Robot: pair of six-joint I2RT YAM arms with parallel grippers.
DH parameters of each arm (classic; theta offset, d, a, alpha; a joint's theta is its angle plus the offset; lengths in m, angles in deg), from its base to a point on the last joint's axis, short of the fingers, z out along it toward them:
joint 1: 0 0.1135 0.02 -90
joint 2: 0 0 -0.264 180
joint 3: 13.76 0 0.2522 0
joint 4: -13.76 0 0.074 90
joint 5: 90 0 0 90
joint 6: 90 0.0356 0 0
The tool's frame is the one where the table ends.
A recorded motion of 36 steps. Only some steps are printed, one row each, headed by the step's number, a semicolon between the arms.
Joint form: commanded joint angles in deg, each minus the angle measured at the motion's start. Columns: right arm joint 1, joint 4, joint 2, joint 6, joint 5, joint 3; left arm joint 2, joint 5, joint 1, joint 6, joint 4, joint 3.
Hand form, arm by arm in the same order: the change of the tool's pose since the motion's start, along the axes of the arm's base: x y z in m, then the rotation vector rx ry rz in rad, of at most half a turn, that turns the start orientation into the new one. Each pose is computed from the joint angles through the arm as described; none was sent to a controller.
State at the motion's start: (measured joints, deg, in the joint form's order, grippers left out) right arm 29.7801 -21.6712 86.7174 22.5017 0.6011 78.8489; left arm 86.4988 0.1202 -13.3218 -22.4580 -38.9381 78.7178
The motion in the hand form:
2: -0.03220 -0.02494 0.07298 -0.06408 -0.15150 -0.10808; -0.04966 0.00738 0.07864 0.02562 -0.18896 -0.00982
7: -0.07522 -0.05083 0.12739 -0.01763 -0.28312 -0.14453; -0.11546 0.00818 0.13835 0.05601 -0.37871 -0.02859
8: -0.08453 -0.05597 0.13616 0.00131 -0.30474 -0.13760; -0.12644 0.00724 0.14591 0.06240 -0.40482 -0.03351
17: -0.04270 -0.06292 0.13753 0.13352 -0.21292 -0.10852; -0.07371 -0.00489 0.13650 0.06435 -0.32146 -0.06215
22: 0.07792 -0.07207 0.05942 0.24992 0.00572 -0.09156; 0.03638 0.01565 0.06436 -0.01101 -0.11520 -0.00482
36: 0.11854 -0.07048 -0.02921 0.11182 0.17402 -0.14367; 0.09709 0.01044 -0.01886 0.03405 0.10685 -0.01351
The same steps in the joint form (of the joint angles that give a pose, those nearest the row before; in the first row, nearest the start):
2: -0.03 -9.33 -6.38 -3.97 8.86 9.03; -9.87 -3.21 -1.28 2.54 -6.40 6.76
7: 0.01 -13.26 -13.25 -5.10 11.06 14.19; -19.16 -9.29 -6.46 4.60 -11.14 12.29
8: -0.03 -13.81 -14.65 -5.10 10.45 14.93; -20.37 -10.84 -8.01 4.84 -12.00 13.24
17: -6.88 -14.15 -7.45 1.09 -1.12 21.02; -10.05 -7.03 -5.75 5.48 -11.83 18.79
22: -16.21 -5.88 11.24 7.19 -15.76 23.06; 7.88 2.63 3.99 3.42 -6.44 20.84
36: -17.00 -4.83 20.13 3.33 -12.52 18.29; 22.78 2.92 4.65 4.63 -7.30 23.56

